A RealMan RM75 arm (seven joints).
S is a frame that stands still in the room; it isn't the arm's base.
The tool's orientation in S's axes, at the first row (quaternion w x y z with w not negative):
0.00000 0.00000 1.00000 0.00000
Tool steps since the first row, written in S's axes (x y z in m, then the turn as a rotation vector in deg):
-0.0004 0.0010 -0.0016 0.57 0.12 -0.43
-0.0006 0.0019 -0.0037 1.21 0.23 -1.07
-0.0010 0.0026 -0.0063 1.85 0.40 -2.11
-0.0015 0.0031 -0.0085 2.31 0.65 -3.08
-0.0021 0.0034 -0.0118 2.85 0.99 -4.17
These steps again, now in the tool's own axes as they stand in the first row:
0.0004 0.0010 0.0016 -0.57 0.12 0.43
0.0006 0.0019 0.0037 -1.21 0.23 1.07
0.0010 0.0026 0.0063 -1.85 0.40 2.11
0.0015 0.0031 0.0085 -2.31 0.65 3.08
0.0021 0.0034 0.0118 -2.85 0.99 4.17

